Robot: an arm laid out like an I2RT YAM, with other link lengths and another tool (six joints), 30 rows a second.
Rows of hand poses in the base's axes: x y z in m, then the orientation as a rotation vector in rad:
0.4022, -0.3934, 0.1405, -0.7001, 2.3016, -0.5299
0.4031, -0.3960, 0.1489, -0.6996, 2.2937, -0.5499
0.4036, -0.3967, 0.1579, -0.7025, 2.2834, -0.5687
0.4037, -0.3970, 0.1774, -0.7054, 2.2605, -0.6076
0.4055, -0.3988, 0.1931, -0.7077, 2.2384, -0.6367
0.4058, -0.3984, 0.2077, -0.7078, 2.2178, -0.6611
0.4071, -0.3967, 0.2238, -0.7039, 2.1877, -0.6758
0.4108, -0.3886, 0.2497, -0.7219, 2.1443, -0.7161
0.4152, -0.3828, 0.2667, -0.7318, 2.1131, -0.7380
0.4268, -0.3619, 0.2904, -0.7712, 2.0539, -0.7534
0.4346, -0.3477, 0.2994, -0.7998, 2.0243, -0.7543
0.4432, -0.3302, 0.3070, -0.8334, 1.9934, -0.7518
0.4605, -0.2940, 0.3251, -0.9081, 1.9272, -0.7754
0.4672, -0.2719, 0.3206, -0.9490, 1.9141, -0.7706
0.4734, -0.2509, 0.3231, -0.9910, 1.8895, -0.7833
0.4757, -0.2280, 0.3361, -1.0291, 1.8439, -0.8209
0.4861, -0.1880, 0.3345, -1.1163, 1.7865, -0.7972
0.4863, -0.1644, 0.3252, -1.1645, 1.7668, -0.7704
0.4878, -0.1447, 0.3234, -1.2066, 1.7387, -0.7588
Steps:
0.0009, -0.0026, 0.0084, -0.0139, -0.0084, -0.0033
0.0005, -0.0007, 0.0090, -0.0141, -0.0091, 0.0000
0.0001, -0.0003, 0.0195, -0.0284, -0.0211, -0.0015
0.0018, -0.0018, 0.0157, -0.0215, -0.0199, 0.0008
0.0003, 0.0004, 0.0146, -0.0176, -0.0190, 0.0002
0.0013, 0.0017, 0.0161, -0.0095, -0.0285, 0.0046
0.0037, 0.0081, 0.0259, -0.0361, -0.0318, 0.0143
0.0044, 0.0058, 0.0170, -0.0202, -0.0235, 0.0109
0.0116, 0.0209, 0.0237, -0.0280, -0.0344, 0.0423
0.0078, 0.0142, 0.0090, -0.0130, -0.0126, 0.0289
0.0086, 0.0175, 0.0076, -0.0129, -0.0108, 0.0336
0.0173, 0.0362, 0.0181, -0.0505, -0.0223, 0.0616
0.0067, 0.0221, -0.0045, -0.0152, 0.0093, 0.0297
0.0062, 0.0210, 0.0025, -0.0284, -0.0009, 0.0284
0.0023, 0.0229, 0.0130, -0.0448, -0.0217, 0.0264
0.0104, 0.0400, -0.0016, -0.0268, 0.0041, 0.0817
0.0002, 0.0236, -0.0093, -0.0061, 0.0149, 0.0441
0.0015, 0.0197, -0.0018, -0.0137, 0.0032, 0.0393

